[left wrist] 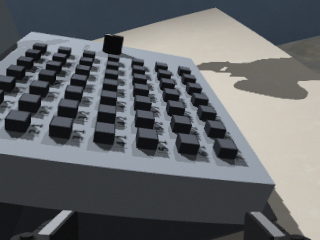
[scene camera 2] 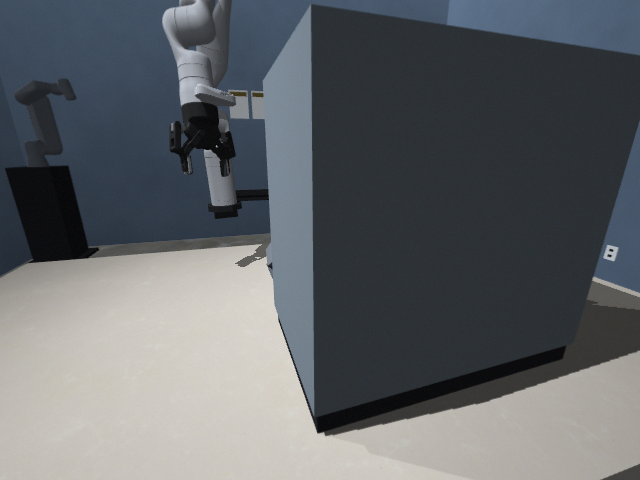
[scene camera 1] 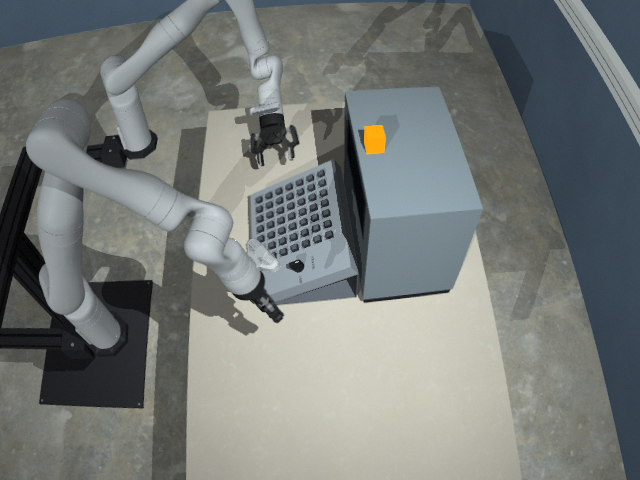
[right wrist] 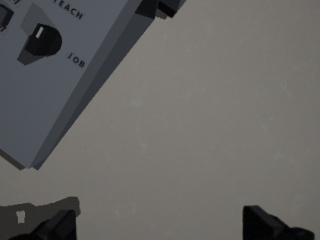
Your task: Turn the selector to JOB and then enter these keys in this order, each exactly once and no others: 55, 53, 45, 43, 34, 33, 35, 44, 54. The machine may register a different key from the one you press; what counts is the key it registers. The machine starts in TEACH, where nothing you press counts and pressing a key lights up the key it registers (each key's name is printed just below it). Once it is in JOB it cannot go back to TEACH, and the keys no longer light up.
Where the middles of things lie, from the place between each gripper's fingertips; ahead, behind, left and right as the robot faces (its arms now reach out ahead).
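My right hand (scene camera 2: 208, 175) is 29 cm to the right of the sloped grey key panel (scene camera 1: 333, 260), 18 cm above it and 8 cm short of it. I see the black selector knob (right wrist: 45, 40) 18 cm to the left of my right hand, 13 cm below it and 7 cm ahead of it. Going by their middles, of the things named here the black selector knob is the nearest to my right hand. As for my left hand (scene camera 1: 276, 163), the sloped grey key panel is 250 mm to the right of it, 70 mm ahead of it and 30 mm below it. The black selector knob is 370 mm to the right of my left hand, 60 mm ahead of it and 20 mm above it. By its middle, the sloped grey key panel is nearer to my left hand than to my right hand.
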